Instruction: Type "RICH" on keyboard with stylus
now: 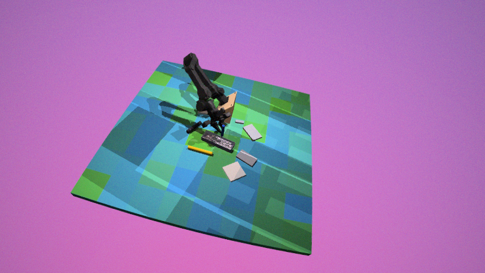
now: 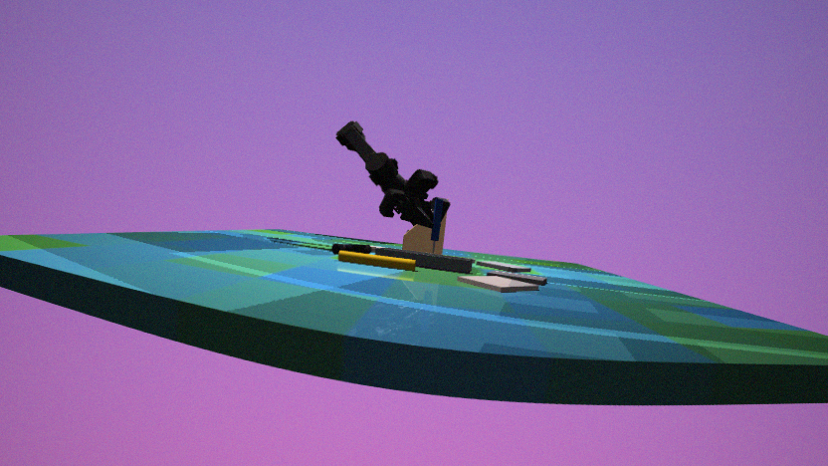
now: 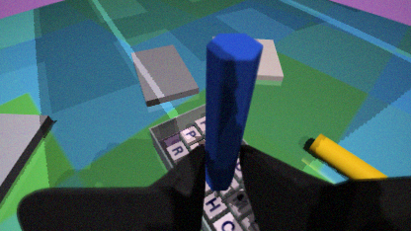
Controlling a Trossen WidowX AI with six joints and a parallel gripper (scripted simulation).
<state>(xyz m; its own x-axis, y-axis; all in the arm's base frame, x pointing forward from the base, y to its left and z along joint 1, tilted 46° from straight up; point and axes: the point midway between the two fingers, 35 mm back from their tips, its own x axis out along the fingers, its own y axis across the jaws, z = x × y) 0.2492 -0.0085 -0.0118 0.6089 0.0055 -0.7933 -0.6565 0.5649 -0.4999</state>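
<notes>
Now: gripper tip 2 cm above the stylus. From my gripper tip the other things lie so: yellow bar (12 cm to the right, 10 cm ahead, 8 cm below).
</notes>
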